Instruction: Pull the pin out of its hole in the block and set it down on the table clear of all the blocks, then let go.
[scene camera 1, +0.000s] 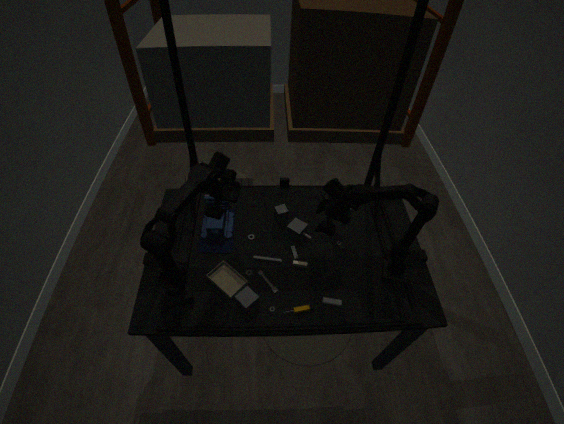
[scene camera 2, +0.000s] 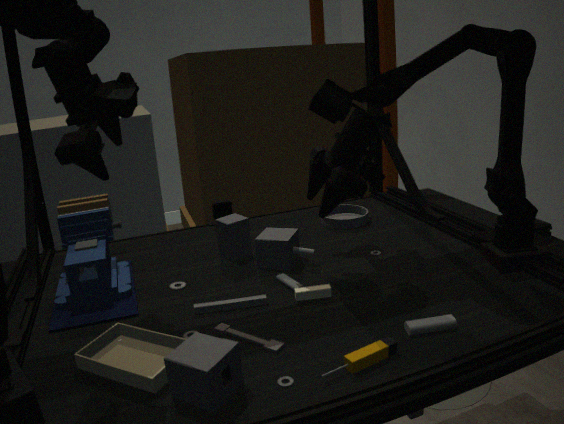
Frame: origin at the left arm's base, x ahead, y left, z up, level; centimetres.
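Where they show: left gripper, fingertip midpoint: (scene camera 1: 315, 222) (scene camera 2: 314, 207); right gripper, fingertip midpoint: (scene camera 2: 113, 161); left arm's base, link origin: (scene camera 1: 395, 270) (scene camera 2: 514, 247); right arm's base, link origin: (scene camera 1: 175, 289).
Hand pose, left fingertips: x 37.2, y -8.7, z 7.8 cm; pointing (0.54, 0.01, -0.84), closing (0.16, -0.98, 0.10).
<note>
Each offset is from my left fingertips to the top centre of the thing.
A grey block @(dy +0.6, dx +7.5, dz -4.5 cm) (scene camera 1: 297, 226) (scene camera 2: 276, 255) stands in the middle of the table toward the back. A short light grey pin @(dy +2.0, dx +3.6, dz -6.8 cm) (scene camera 1: 307, 235) (scene camera 2: 304, 250) sticks out from its right side, nearly level; whether its inner end sits in the hole is hidden. My left gripper (scene camera 1: 320, 218) (scene camera 2: 317, 204) is open and empty, above and to the right of the block and apart from the pin. My right gripper (scene camera 1: 223, 204) (scene camera 2: 114, 161) is open and empty, high above the blue machine at the left.
Other grey blocks @(dy -4.7, dx +16.5, dz -2.5 cm) (scene camera 1: 281, 209) (scene camera 2: 232, 237) @(dy +39.1, dx +16.8, dz -4.5 cm) (scene camera 1: 246, 297) (scene camera 2: 202, 352) stand behind left and at the front left. A blue machine (scene camera 2: 86, 260), cream tray @(dy +32.4, dx +27.9, dz -8.2 cm) (scene camera 2: 112, 372), round dish @(dy -21.3, dx -8.4, dz -8.2 cm) (scene camera 2: 352, 222), small rod @(dy +11.1, dx +5.7, dz -9.5 cm) (scene camera 2: 287, 281), cream bar @(dy +16.0, dx +2.0, dz -8.9 cm) (scene camera 2: 313, 292), yellow screwdriver @(dy +36.1, dx -2.6, dz -8.7 cm) (scene camera 2: 367, 356) and grey cylinder @(dy +29.0, dx -14.2, dz -9.1 cm) (scene camera 2: 431, 324) are around.
</note>
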